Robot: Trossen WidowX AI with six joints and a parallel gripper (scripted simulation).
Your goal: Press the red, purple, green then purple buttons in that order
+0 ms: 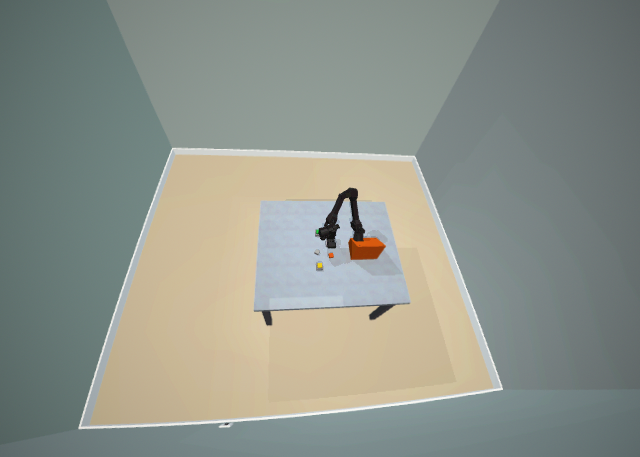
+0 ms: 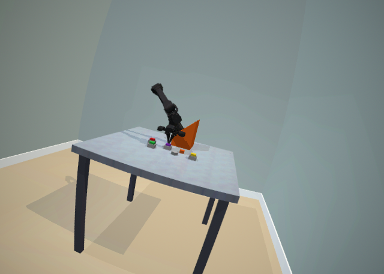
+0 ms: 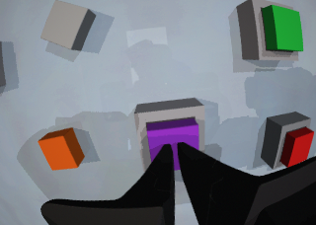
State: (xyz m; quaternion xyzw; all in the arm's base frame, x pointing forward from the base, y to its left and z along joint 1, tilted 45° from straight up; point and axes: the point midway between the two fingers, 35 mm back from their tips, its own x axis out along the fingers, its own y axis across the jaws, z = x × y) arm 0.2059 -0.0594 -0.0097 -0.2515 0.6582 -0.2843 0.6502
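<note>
Right now the purple button is 1 cm below my gripper tip. From my gripper tip the other things lie so: small orange block 1 cm behind, 10 cm to the left, 3 cm below; then grey block 10 cm ahead, 7 cm to the left, 3 cm below; then green button 7 cm ahead, 10 cm to the right, 1 cm below.
</note>
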